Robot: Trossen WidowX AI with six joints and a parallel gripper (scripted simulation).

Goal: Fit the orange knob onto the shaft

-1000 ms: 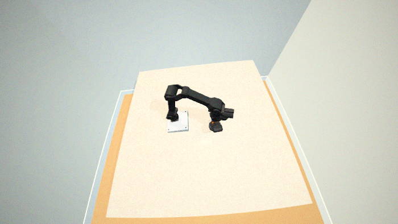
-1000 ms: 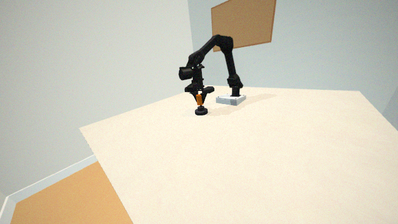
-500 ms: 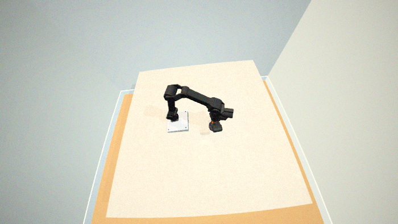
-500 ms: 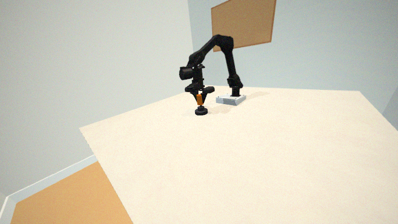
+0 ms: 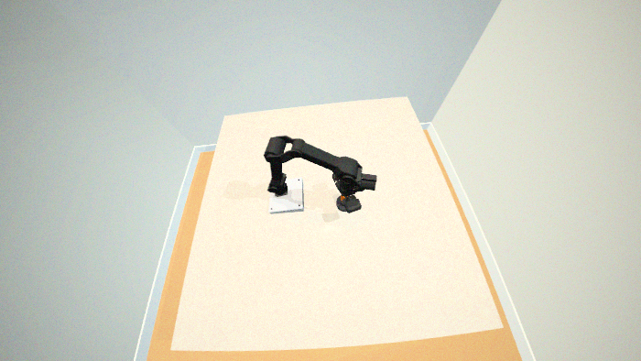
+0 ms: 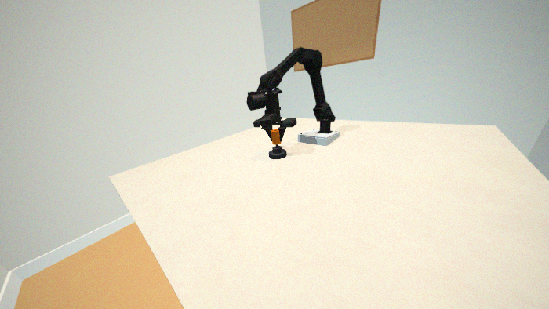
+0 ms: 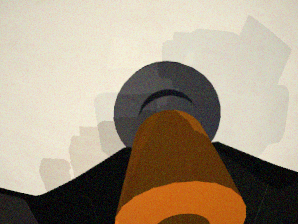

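The dark round pedestal lies 40 mm below my gripper tip. Round my gripper tip: orange knob: 20 mm above.
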